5 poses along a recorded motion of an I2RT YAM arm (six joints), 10 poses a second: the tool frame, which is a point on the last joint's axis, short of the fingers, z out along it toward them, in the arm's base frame.
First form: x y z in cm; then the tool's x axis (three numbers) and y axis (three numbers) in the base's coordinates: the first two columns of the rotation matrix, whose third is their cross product.
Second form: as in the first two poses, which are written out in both.
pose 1, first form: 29.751 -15.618 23.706 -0.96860 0.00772 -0.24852 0.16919 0.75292 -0.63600
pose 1, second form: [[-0.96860 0.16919 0.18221 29.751], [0.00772 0.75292 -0.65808 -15.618], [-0.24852 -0.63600 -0.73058 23.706], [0 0 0 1]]
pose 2, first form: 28.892 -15.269 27.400 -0.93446 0.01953 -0.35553 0.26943 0.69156 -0.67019
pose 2, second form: [[-0.93446 0.26943 0.23278 28.892], [0.01953 0.69156 -0.72206 -15.269], [-0.35553 -0.67019 -0.65150 27.400], [0 0 0 1]]
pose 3, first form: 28.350 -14.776 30.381 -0.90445 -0.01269 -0.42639 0.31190 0.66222 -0.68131
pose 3, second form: [[-0.90445 0.31190 0.29101 28.350], [-0.01269 0.66222 -0.74920 -14.776], [-0.42639 -0.68131 -0.59499 30.381], [0 0 0 1]]
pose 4, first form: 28.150 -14.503 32.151 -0.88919 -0.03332 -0.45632 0.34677 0.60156 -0.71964
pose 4, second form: [[-0.88919 0.34677 0.29848 28.150], [-0.03332 0.60156 -0.79813 -14.503], [-0.45632 -0.71964 -0.52335 32.151], [0 0 0 1]]
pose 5, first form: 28.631 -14.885 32.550 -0.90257 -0.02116 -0.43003 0.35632 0.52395 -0.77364
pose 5, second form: [[-0.90257 0.35632 0.24168 28.631], [-0.02116 0.52395 -0.85149 -14.885], [-0.43003 -0.77364 -0.46536 32.550], [0 0 0 1]]
